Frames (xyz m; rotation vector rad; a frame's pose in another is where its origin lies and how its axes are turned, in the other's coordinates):
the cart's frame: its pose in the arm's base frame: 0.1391 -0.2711 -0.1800 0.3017 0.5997 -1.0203
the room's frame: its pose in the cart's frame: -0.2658 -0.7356 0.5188 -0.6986 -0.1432 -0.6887
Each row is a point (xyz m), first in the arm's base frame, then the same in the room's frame.
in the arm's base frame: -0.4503 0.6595 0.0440
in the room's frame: -1.2865 0.4538 -0.4058
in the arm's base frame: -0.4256 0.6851 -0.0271
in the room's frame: -1.3013 0.5292 -0.4263
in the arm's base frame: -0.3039 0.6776 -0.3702
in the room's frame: -1.2436 0.8800 -0.5051
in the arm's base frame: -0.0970 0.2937 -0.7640
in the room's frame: -0.8116 1.2780 -0.4879
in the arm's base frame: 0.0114 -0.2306 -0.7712
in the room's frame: -0.3004 1.2854 -0.3291
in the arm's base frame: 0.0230 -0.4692 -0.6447
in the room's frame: -0.0872 1.1603 -0.2196
